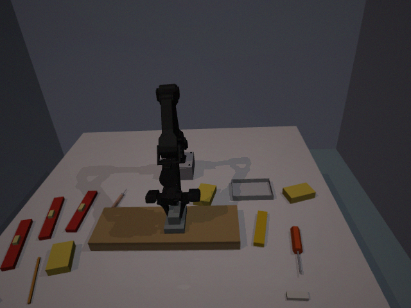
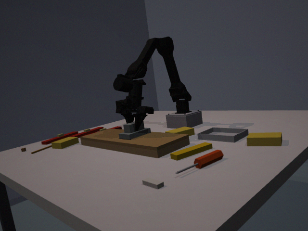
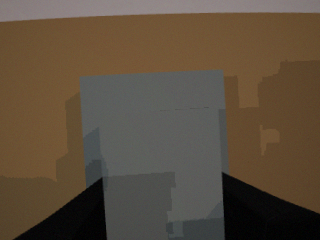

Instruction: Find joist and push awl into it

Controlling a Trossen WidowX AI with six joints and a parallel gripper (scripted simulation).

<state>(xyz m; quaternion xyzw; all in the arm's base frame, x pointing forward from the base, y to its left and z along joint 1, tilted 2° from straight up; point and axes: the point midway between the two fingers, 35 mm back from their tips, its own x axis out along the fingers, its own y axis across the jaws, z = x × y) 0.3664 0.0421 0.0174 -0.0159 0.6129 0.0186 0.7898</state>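
Right now the grey tray is 23 cm behind my gripper tip, 29 cm to the left of it and 5 cm below it. From my gripper tip the other things lie so: yellow bar: 1 cm behind, 31 cm to the left, 6 cm below; stud finder: 2 cm behind, 2 cm above; awl: 18 cm behind, 27 cm to the right, 6 cm below.
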